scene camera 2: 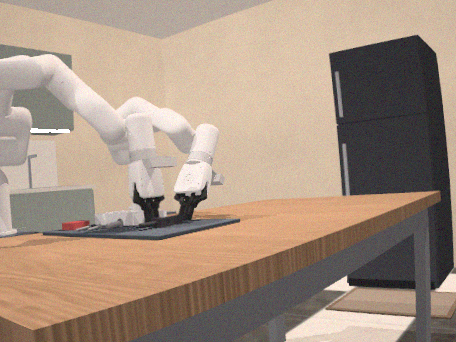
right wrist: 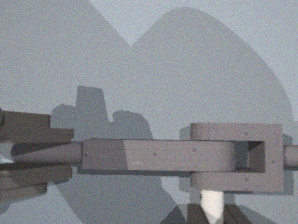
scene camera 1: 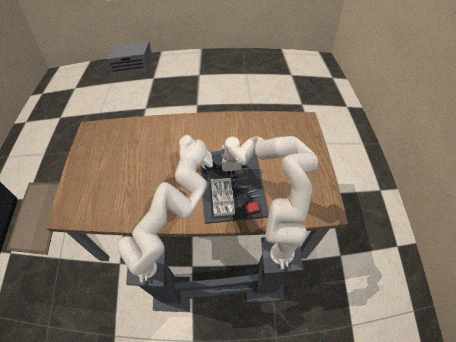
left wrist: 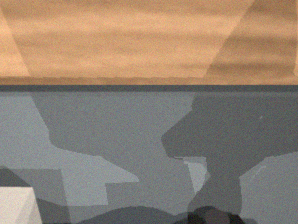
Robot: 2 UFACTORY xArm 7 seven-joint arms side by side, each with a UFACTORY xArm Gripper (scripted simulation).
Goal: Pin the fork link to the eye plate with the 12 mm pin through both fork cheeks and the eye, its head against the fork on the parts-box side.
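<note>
The robot's left gripper (scene camera 2: 184,218) is in view, and it also appears at (right wrist: 55,151). The right gripper (scene camera 2: 152,223) can be seen as well. An eye plate (right wrist: 111,154) is visible, and so is a dark mat (scene camera 1: 250,176).
</note>
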